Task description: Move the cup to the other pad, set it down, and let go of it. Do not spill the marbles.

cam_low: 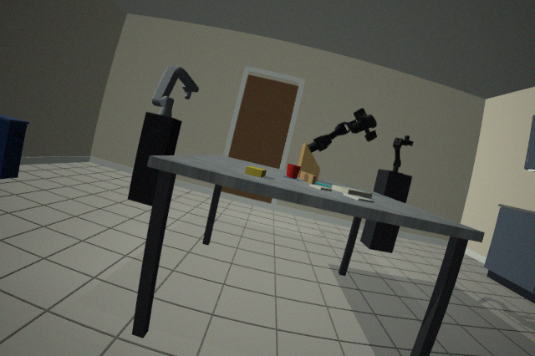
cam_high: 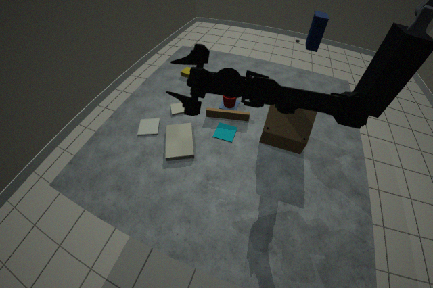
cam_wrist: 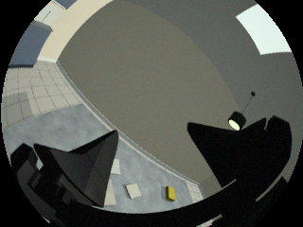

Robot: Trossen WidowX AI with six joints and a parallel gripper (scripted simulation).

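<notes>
Now: the red cup 350 mm to the right of my gripper tip, 350 mm below it and 100 mm behind it. Round my gripper tip: wooden rail 380 mm below, 260 mm to the right, 120 mm behind; then yellow block 550 mm to the right, 370 mm below, 210 mm ahead; then teal pad 400 mm below, 160 mm to the right, 130 mm behind.
</notes>
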